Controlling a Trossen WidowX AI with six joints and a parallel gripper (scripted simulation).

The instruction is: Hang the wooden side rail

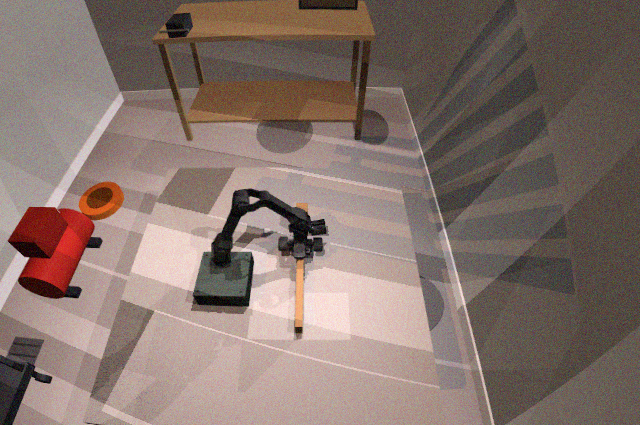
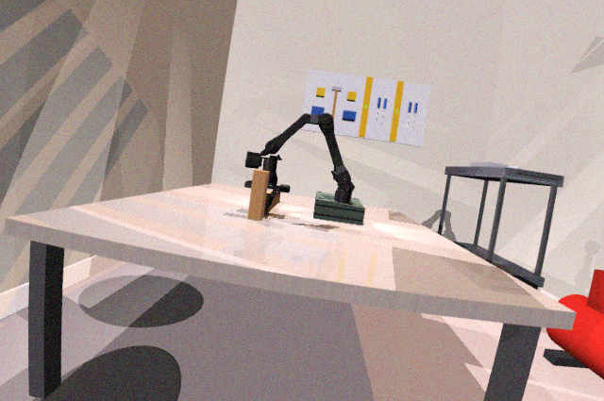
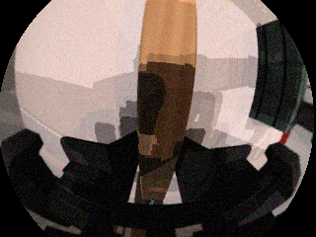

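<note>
Now: the wooden headboard post 3 cm ahead of my gripper tip, 14 cm to the left of it and 6 cm above it.
</note>
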